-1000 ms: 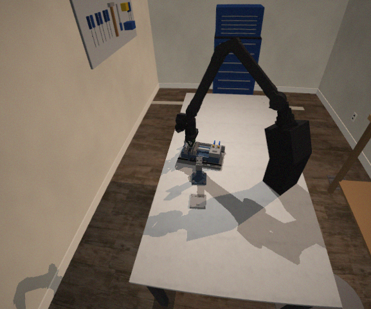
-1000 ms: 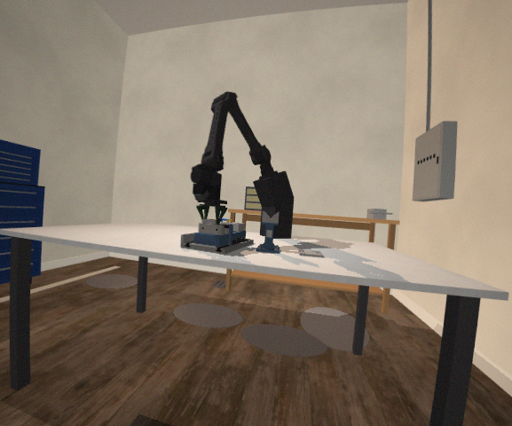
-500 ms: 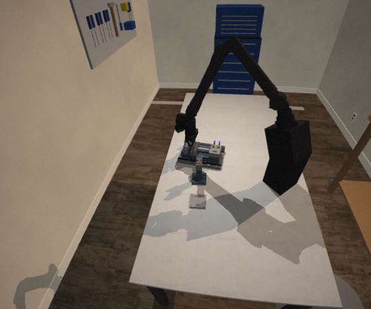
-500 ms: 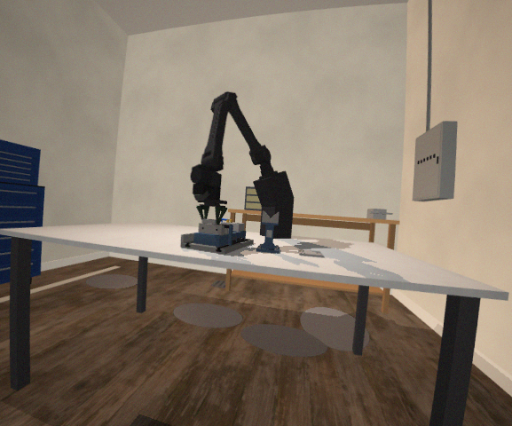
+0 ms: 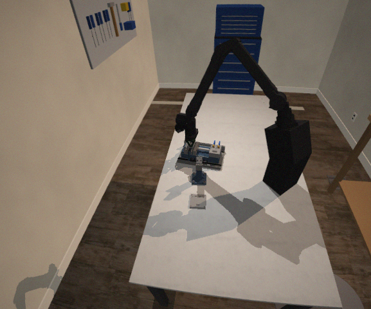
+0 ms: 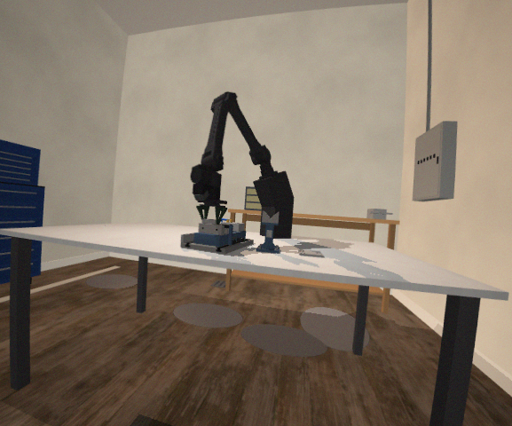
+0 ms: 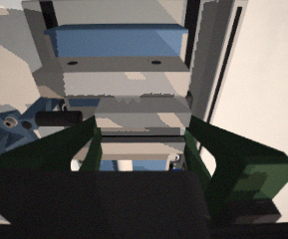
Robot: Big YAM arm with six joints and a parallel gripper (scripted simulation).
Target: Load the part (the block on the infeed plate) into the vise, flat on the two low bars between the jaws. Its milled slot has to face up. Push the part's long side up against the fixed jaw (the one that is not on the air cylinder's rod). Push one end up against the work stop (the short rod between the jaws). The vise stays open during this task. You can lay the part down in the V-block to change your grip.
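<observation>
The part lies right at my hand. Also, from my hand: moving jaw (3 cm to the left, 3 cm behind, 2 cm below); then fixed jaw (3 cm ahead, 2 cm below, 1 cm to the left); then work stop rod (6 cm to the left, 2 cm ahead, 1 cm below).
</observation>
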